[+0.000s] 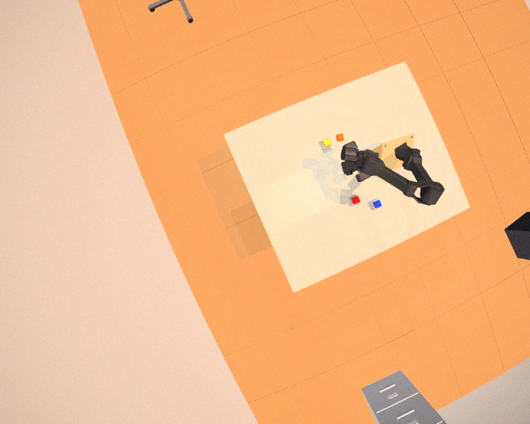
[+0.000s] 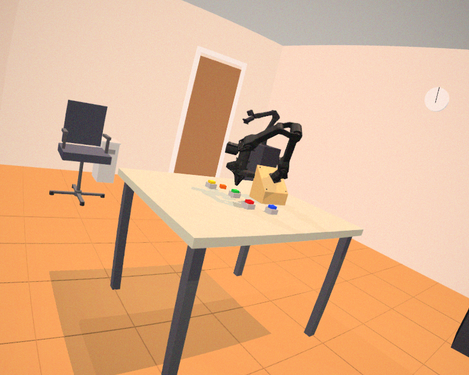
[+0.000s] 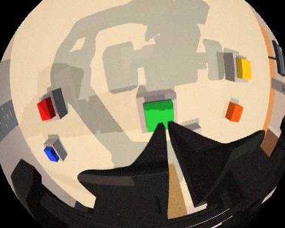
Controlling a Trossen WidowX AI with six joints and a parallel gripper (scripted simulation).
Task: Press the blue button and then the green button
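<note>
Now: the green button 3 cm below my gripper tip. Also, from my gripper tip: red button (17 cm to the left, 6 cm ahead, 3 cm below); orange block (15 cm to the right, 5 cm below, 5 cm behind); yellow button (16 cm to the right, 3 cm below, 3 cm ahead).
</note>
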